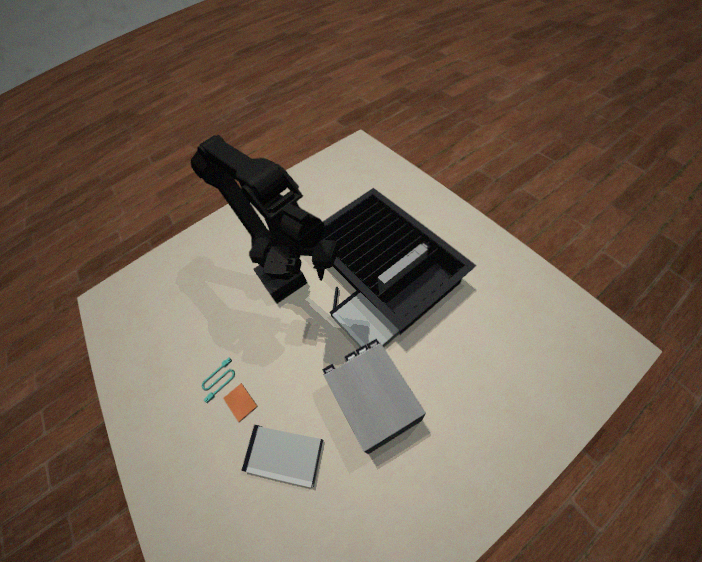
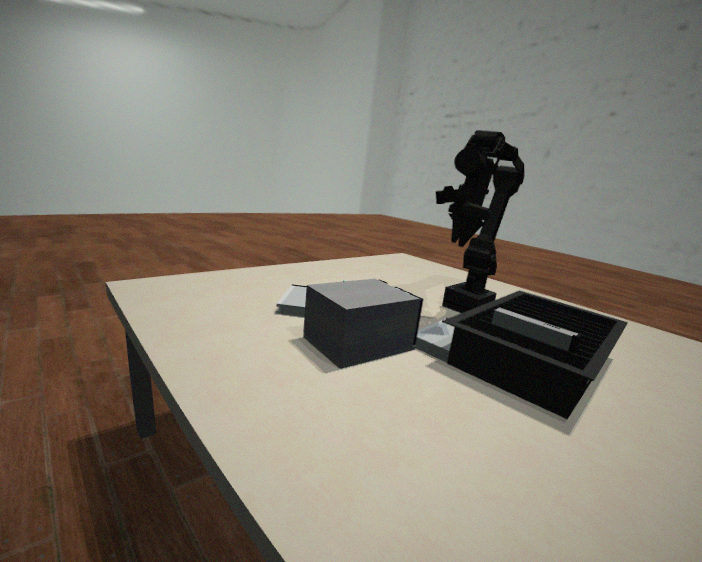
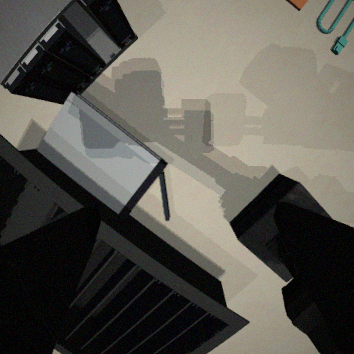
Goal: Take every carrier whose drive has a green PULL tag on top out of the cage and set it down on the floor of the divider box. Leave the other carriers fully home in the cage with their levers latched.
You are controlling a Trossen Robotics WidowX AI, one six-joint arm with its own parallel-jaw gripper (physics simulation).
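Places are measured from the arm's base along level axes (x down, y back, z left), in centimetres.
Pixels of known places: gripper, fingertip midpoint: [image 1: 303, 277] [image 2: 456, 244] [image 3: 188, 211]; arm's base at its link origin: [image 2: 474, 289].
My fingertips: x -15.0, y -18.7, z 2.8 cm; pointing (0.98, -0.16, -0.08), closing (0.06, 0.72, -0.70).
Observation:
Ahead of a thing's pixels: the offset from my fingertips to its top centre. "spot": to the spot under its first point.
My gripper [image 2: 457, 240] [image 3: 188, 211] is open and empty, above the table near the arm's base. The grey cage {dz -1.7, dx +9.2, dy -27.9 cm} [image 1: 374, 398] [image 2: 363, 324] [image 3: 22, 22] shows carrier fronts on both sides of an open bay; their lever latching is too dark to tell. A pale carrier {dz +8.1, dx +18.4, dy -6.9 cm} [image 1: 363, 319] [image 2: 436, 340] [image 3: 105, 150] lies flat on the table between cage and divider box, its dark lever {dz +6.0, dx +18.9, dy +1.2 cm} [image 1: 336, 298] [image 3: 165, 195] swung out. Another light carrier {dz +25.4, dx +9.9, dy -6.0 cm} [image 1: 403, 263] [image 2: 533, 329] stands in the black divider box {dz +24.8, dx +11.9, dy +1.9 cm} [image 1: 430, 298] [image 2: 509, 368] [image 3: 235, 322]. No green tag can be made out.
A light flat drive-like unit {dz -26.7, dx +18.4, dy -25.7 cm} [image 1: 283, 456] [image 2: 290, 299] lies on the table beyond the cage. An orange square {spot: dz -30.3, dx +20.6, dy -8.3 cm} [image 1: 240, 402] [image 3: 298, 3] and a teal cable {dz -33.2, dx +20.2, dy +1.1 cm} [image 1: 217, 380] [image 3: 340, 46] lie on the arm's side of it. Dark dividers {spot: dz +25.6, dx +15.2, dy +11.4 cm} [image 1: 368, 234] fill part of the box.

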